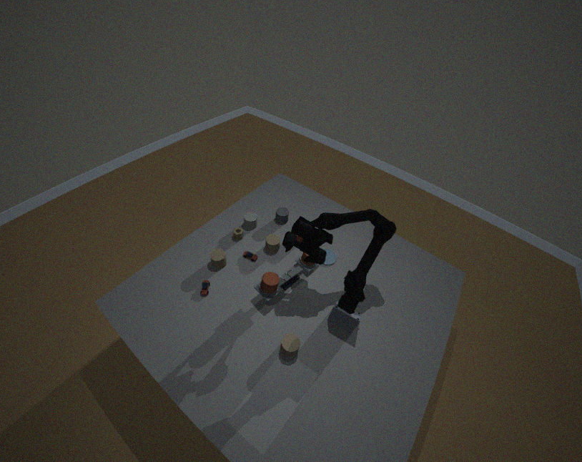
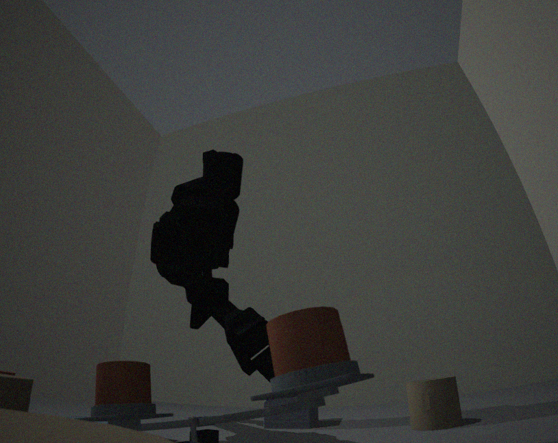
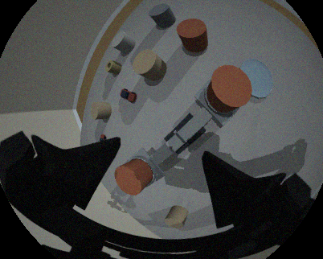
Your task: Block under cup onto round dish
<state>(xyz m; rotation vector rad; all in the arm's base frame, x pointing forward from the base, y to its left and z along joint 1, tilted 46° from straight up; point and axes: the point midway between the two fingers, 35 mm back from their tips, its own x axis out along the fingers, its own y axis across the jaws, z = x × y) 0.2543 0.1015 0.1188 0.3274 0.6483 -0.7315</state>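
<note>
Now: the grey block 10 mm behind my gripper tip, 110 mm to the right of it and 120 mm below it. Also, from my gripper tip: pale blue round dish 50 mm behind, 210 mm to the right, 160 mm below.
</note>
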